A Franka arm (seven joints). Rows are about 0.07 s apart.
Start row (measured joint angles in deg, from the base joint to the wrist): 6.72 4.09 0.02 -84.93 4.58 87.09 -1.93
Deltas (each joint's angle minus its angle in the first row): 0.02 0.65 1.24 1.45 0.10 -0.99 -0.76; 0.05 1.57 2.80 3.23 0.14 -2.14 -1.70; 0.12 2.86 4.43 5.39 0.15 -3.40 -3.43; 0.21 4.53 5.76 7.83 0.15 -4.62 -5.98; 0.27 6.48 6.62 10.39 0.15 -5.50 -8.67; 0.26 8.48 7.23 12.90 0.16 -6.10 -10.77; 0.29 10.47 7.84 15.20 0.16 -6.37 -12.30; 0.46 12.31 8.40 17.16 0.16 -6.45 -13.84; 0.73 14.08 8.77 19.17 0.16 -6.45 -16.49; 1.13 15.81 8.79 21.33 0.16 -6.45 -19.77
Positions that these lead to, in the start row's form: 6.74 4.74 1.26 -83.48 4.68 86.10 -2.69; 6.77 5.66 2.82 -81.70 4.72 84.95 -3.63; 6.84 6.95 4.45 -79.54 4.73 83.69 -5.36; 6.93 8.62 5.78 -77.10 4.73 82.47 -7.91; 6.99 10.57 6.64 -74.54 4.73 81.59 -10.60; 6.98 12.57 7.25 -72.03 4.74 80.99 -12.70; 7.01 14.56 7.86 -69.73 4.74 80.72 -14.23; 7.18 16.40 8.42 -67.77 4.74 80.64 -15.77; 7.45 18.17 8.79 -65.76 4.74 80.64 -18.42; 7.85 19.90 8.81 -63.60 4.74 80.64 -21.70
